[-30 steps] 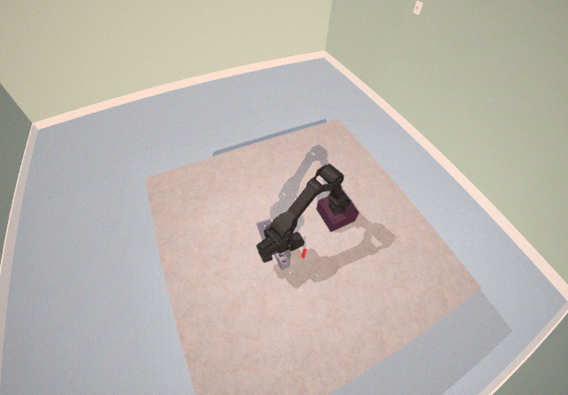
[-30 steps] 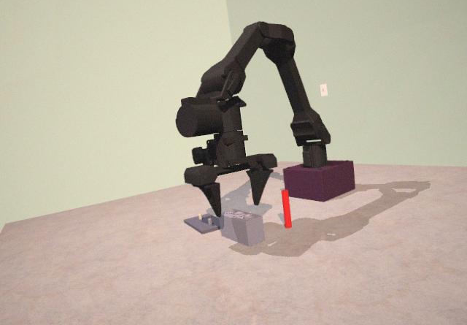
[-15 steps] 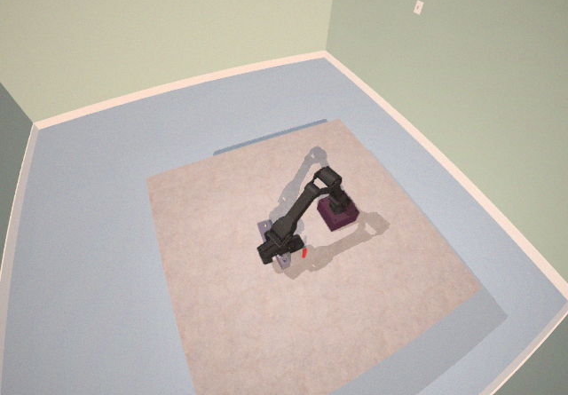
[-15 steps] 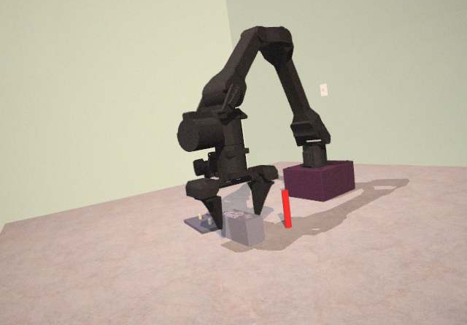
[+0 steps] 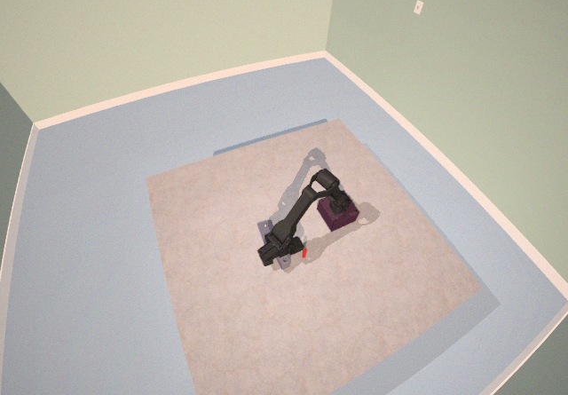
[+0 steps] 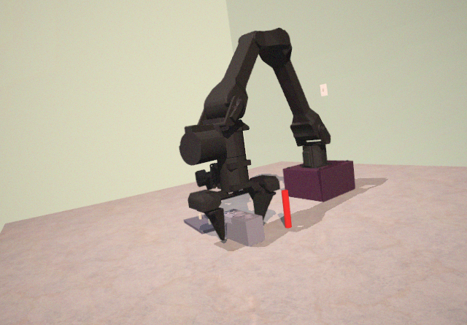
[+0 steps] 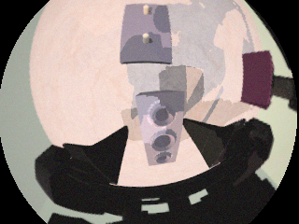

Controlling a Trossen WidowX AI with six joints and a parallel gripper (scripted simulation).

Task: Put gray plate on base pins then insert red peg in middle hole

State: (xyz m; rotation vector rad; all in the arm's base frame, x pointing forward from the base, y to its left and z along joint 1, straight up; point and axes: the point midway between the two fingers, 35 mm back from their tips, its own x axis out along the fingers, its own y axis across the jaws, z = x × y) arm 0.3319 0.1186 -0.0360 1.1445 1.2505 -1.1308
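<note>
My gripper tip is now 30 mm below the gray plate. The rest, counted from my gripper tip: red peg (100 mm behind, 30 mm above, 20 mm to the left); gray base (150 mm to the right, 10 mm ahead).
</note>
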